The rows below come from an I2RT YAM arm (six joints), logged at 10 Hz.
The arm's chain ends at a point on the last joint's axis. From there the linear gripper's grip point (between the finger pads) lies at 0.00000 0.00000 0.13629 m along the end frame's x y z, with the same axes.
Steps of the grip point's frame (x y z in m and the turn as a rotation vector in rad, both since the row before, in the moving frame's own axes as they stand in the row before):
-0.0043, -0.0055, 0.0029, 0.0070, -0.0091, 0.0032
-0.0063, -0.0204, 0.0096, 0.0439, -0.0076, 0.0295
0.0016, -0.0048, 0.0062, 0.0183, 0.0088, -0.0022
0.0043, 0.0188, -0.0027, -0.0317, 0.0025, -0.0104
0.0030, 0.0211, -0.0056, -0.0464, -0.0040, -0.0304
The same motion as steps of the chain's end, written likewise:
-0.0031, -0.0045, 0.0029, 0.0070, -0.0091, 0.0032
-0.0054, -0.0144, 0.0097, 0.0439, -0.0076, 0.0295
0.0004, -0.0023, 0.0062, 0.0183, 0.0088, -0.0022
0.0039, 0.0145, -0.0026, -0.0317, 0.0025, -0.0104
0.0034, 0.0148, -0.0055, -0.0464, -0.0040, -0.0304

